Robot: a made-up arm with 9 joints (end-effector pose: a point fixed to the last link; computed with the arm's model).
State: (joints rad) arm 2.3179 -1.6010 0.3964 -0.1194 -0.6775 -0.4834 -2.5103 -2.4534 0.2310
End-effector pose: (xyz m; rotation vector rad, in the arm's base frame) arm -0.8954 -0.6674 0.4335 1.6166 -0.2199 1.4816
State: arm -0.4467 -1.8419 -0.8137 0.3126 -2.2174 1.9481 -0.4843 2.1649 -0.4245
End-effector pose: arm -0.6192 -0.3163 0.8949 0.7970 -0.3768 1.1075
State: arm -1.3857 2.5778 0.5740 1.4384 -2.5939 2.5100 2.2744 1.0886 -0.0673
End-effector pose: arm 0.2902 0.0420 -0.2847 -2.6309 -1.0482 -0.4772
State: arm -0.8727 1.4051 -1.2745 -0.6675 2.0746 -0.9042 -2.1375 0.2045 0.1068
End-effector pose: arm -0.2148 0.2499 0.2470 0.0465 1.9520 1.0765
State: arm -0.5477 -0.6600 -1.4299 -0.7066 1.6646 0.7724 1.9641 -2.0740 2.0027
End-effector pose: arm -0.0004 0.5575 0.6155 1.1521 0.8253 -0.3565
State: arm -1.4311 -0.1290 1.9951 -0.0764 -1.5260 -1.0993 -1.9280 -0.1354 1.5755
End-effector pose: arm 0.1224 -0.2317 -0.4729 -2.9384 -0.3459 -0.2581
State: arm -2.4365 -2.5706 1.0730 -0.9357 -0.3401 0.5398 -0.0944 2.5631 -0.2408
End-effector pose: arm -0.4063 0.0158 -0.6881 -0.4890 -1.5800 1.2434
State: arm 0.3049 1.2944 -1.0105 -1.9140 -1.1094 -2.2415 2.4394 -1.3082 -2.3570
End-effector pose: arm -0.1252 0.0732 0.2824 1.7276 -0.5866 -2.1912
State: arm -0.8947 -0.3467 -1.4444 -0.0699 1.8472 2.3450 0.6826 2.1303 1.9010
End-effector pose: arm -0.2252 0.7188 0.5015 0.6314 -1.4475 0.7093
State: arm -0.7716 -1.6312 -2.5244 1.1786 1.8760 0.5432 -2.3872 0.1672 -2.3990
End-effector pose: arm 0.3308 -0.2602 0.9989 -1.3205 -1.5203 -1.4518
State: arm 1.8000 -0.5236 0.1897 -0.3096 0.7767 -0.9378 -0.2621 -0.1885 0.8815
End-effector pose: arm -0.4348 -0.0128 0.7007 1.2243 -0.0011 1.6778
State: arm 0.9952 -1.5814 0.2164 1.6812 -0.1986 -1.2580 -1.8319 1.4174 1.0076
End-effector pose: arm 0.1474 -0.8914 0.2187 -2.7262 0.8735 0.3933
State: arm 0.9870 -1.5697 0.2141 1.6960 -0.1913 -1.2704 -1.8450 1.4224 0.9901
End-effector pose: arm 0.1306 -0.8935 0.2197 -2.7285 0.9046 0.4247
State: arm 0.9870 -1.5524 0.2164 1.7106 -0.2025 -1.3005 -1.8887 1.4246 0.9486
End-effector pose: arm 0.0870 -0.8989 0.2474 -2.7459 1.0043 0.4085
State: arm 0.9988 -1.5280 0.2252 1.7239 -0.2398 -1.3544 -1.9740 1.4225 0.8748
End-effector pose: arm 0.0043 -0.8983 0.3096 -2.7710 1.2070 0.3283
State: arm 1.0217 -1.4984 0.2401 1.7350 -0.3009 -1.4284 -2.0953 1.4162 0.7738
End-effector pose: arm -0.1150 -0.8704 0.3936 2.7337 -1.4971 -0.1944
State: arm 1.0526 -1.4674 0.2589 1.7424 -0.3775 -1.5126 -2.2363 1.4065 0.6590
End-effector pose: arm -0.2507 -0.7990 0.4720 2.4479 -1.7289 -0.0388
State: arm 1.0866 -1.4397 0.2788 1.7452 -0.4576 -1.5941 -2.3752 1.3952 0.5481
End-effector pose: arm -0.3705 -0.6935 0.5209 2.1438 -1.9471 0.0850
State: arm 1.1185 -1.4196 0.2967 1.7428 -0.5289 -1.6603 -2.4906 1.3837 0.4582
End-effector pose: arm -0.4523 -0.5861 0.5364 1.8780 -2.1240 0.1715
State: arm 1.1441 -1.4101 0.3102 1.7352 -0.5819 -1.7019 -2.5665 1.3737 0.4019
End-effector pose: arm -0.4951 -0.5091 0.5314 1.6984 -2.2428 0.2324
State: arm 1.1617 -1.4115 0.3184 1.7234 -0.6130 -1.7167 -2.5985 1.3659 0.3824
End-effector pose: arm -0.5114 -0.4755 0.5202 1.6223 -2.3008 0.2825
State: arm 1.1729 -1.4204 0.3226 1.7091 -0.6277 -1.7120 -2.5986 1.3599 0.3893
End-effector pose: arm -0.5136 -0.4748 0.5098 1.6229 -2.3147 0.3295
